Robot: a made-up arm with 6 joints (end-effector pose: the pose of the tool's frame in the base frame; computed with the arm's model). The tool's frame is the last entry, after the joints. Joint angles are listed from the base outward.
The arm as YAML. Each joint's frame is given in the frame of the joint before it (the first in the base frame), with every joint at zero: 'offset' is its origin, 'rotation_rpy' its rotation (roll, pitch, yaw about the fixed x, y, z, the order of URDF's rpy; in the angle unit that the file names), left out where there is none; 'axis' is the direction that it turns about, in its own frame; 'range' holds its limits. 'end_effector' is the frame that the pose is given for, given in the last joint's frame.
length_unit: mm
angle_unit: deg
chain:
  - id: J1
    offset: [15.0, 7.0, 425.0]
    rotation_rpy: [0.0, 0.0, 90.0]
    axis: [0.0, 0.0, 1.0]
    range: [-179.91, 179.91]
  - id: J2
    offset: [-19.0, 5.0, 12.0]
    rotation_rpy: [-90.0, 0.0, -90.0]
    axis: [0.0, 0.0, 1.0]
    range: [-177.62, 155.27]
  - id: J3
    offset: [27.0, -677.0, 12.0]
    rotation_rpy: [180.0, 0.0, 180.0]
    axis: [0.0, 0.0, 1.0]
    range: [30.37, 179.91]
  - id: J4
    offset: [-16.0, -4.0, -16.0]
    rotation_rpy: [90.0, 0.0, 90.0]
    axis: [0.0, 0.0, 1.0]
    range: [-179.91, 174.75]
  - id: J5
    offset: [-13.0, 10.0, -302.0]
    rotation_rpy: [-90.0, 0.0, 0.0]
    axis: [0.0, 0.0, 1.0]
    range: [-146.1, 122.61]
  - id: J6
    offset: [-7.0, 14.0, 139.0]
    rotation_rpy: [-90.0, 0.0, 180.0]
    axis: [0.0, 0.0, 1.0]
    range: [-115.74, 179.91]
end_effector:
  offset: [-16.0, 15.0, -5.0]
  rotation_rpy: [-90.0, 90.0, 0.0]
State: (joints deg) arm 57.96 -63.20 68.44 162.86 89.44 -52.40
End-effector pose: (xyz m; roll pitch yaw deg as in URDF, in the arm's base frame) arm -0.5337 -0.6058 0.9901 127.60 -39.96 80.57
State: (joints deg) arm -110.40 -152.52 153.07 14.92 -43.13 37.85
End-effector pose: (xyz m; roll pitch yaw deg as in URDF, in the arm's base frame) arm -0.0675 0.1749 -0.3945 97.99 77.94 127.02
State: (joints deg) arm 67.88 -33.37 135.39 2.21 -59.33 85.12
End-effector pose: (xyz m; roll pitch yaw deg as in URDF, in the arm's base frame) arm -0.0934 -0.6709 1.0774 -1.61 -70.46 -106.43
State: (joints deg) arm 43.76 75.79 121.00 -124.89 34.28 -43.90
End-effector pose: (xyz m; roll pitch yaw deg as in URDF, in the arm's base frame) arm 0.6777 0.7223 0.7294 95.64 -21.07 14.08
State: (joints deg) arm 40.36 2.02 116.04 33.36 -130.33 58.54
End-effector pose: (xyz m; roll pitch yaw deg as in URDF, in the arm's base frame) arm -0.0329 -0.1860 1.3431 -134.81 19.39 13.97
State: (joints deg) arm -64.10 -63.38 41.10 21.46 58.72 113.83
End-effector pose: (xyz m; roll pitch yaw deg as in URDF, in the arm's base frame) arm -0.4459 0.6396 1.0588 -29.34 -17.69 96.74
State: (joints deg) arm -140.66 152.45 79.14 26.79 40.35 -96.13
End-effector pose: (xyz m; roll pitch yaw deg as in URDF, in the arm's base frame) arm -0.4100 -0.2227 -0.4499 -2.89 34.33 -119.96
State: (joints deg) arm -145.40 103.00 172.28 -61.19 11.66 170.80
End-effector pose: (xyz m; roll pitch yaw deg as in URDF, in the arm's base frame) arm -0.7699 -0.4088 0.5255 -166.73 -71.89 179.86
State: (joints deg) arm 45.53 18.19 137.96 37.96 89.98 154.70
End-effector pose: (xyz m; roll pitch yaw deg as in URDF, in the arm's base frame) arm 0.0658 -0.0909 1.2685 -84.08 23.03 -176.41
